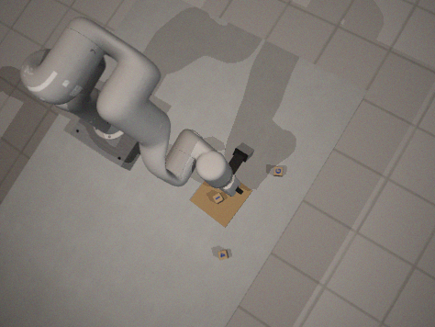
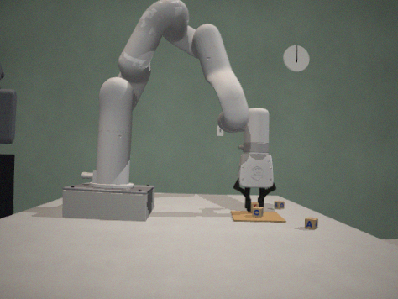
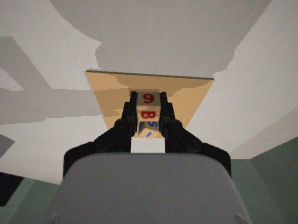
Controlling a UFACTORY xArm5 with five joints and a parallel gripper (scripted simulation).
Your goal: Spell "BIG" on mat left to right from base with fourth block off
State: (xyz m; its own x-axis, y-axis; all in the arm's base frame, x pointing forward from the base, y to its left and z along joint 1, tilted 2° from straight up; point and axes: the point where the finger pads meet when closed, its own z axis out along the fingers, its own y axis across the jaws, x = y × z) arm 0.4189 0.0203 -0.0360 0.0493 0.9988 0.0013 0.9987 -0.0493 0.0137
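My gripper is now 40 mm to the left of the mat and 30 mm above it.
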